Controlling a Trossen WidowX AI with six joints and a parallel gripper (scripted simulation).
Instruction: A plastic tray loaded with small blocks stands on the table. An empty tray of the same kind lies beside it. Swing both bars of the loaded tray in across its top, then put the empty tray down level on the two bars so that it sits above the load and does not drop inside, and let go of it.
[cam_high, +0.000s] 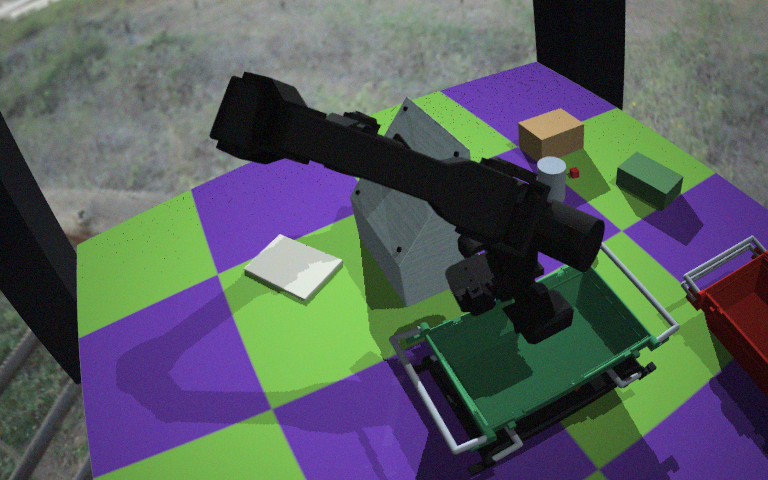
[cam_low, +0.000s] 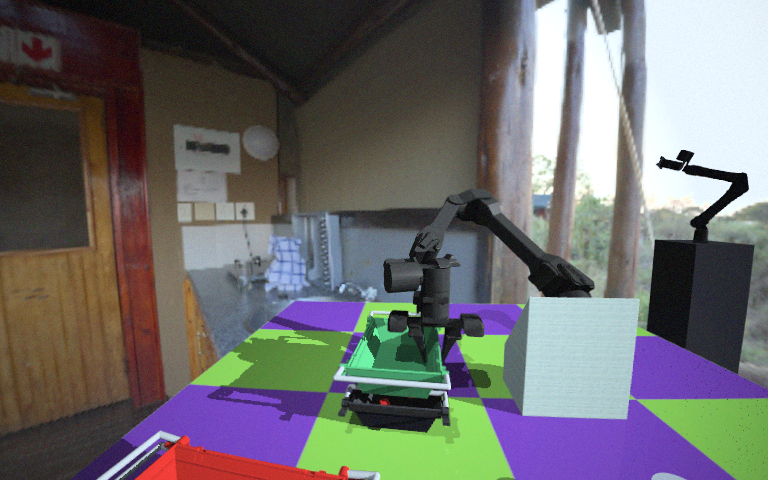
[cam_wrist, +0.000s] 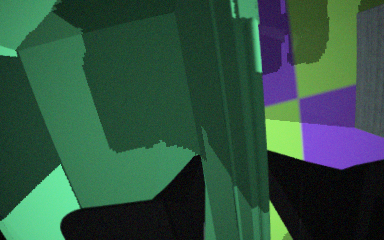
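Now: the green tray 7 cm ahead of my gripper tip and 3 cm above it. From my gripper tip the other things lie so: dark green block: 20 cm behind, 45 cm to the left, 6 cm below; white sheet: 34 cm behind, 23 cm to the right, 8 cm below; grey cylinder: 28 cm behind, 25 cm to the left, 4 cm below.
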